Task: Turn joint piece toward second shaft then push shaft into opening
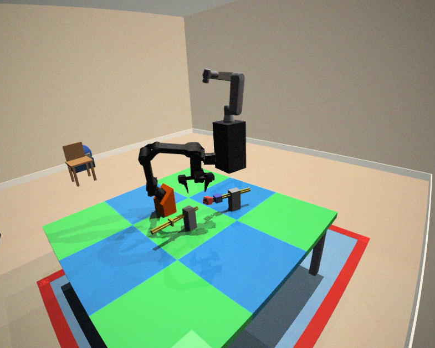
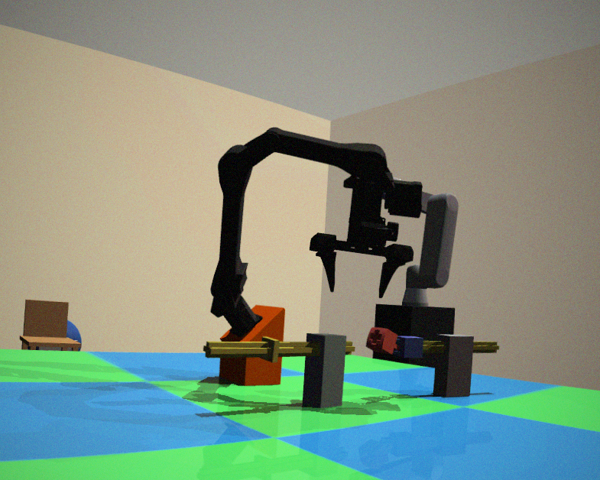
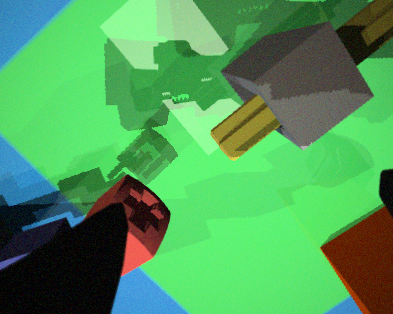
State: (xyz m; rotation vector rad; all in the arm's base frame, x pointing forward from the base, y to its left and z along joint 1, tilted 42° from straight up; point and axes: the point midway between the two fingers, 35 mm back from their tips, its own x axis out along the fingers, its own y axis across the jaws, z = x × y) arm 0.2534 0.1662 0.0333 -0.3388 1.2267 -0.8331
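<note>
Right now my gripper tip is 90 mm above the red joint piece, 80 mm to the right of it and 20 mm past it.
</note>
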